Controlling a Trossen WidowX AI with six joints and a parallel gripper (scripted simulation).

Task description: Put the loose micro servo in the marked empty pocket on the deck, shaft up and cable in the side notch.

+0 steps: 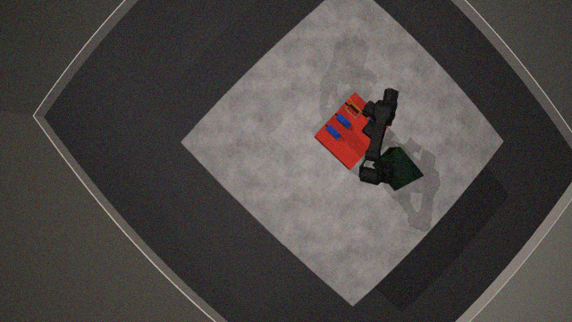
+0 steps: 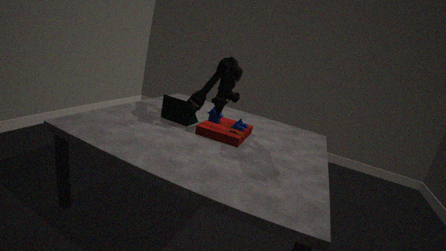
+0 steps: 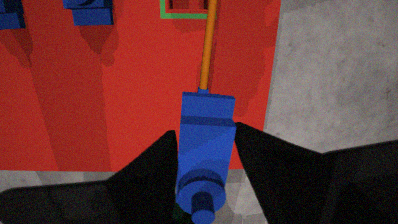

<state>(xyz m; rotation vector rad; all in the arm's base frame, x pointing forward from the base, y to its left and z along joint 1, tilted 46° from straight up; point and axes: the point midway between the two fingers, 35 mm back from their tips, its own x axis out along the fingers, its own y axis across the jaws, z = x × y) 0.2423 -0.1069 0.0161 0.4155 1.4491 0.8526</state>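
Right now the red deck is 100 mm below my gripper tip, 80 mm to the left of it and 20 mm behind it.
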